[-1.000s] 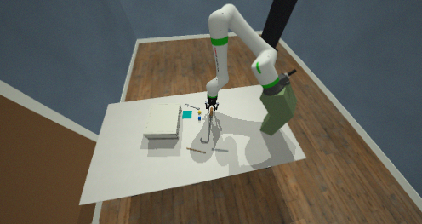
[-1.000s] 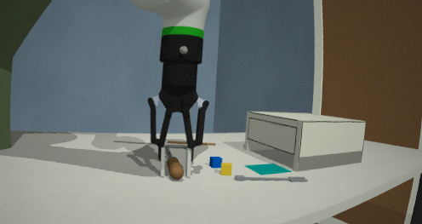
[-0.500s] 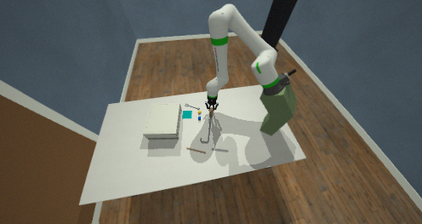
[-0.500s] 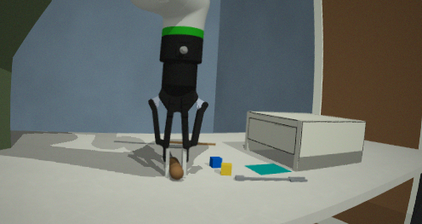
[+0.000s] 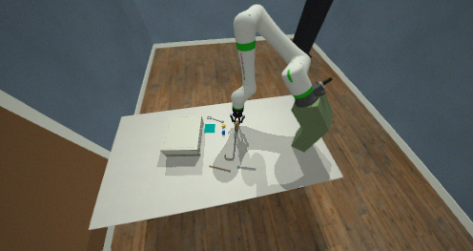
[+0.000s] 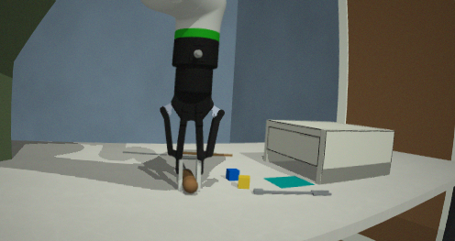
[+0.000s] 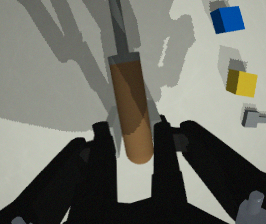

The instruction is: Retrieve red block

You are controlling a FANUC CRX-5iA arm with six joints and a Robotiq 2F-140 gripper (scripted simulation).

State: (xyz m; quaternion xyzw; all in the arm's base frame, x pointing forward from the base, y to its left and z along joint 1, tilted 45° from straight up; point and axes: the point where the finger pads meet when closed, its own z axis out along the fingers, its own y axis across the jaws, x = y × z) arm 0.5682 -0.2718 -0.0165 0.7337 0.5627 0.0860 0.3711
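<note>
Now: hand 120 mm short of the yellow cube, 30 mm to the left of it and 20 mm above it. Round my hand: blue block (140 mm ahead, 30 mm to the left, 20 mm below); grey wrench (170 mm ahead, 130 mm to the right, 30 mm below); hooked tool (90 mm ahead, 120 mm to the left, 20 mm below).
</note>
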